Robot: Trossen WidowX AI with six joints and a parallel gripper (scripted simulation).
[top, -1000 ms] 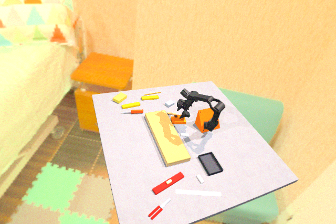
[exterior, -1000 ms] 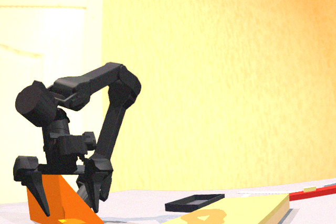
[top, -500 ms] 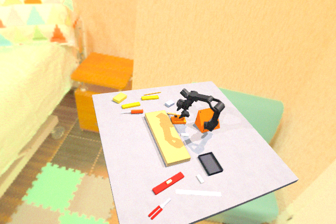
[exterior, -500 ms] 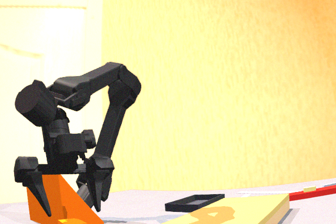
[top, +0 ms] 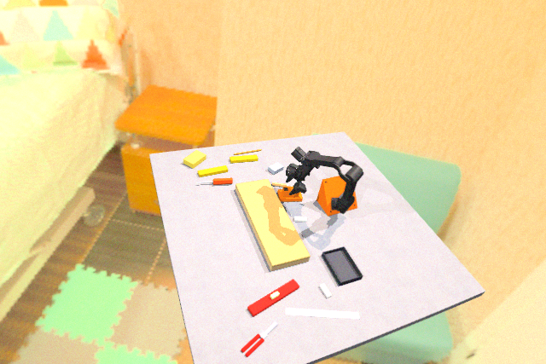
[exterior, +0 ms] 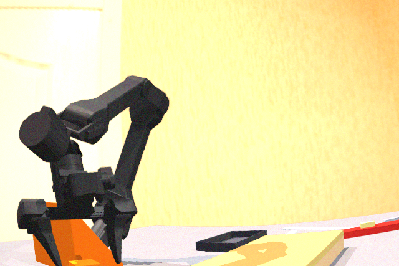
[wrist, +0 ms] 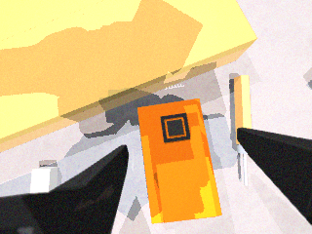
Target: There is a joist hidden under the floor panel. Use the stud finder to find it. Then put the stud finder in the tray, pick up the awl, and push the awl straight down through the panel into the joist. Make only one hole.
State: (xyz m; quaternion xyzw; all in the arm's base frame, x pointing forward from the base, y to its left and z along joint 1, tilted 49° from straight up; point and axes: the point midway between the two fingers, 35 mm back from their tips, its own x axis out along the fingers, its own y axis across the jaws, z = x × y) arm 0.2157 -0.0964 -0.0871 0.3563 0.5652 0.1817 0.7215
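Right now my gripper tip is 10 mm above the orange stud finder. From my gripper tip the other things lie so: awl 20 mm behind, 80 mm to the right, 50 mm below; then red level 240 mm ahead, 550 mm to the left, 40 mm below; then dark tray 100 mm behind, 470 mm to the left, 40 mm below.
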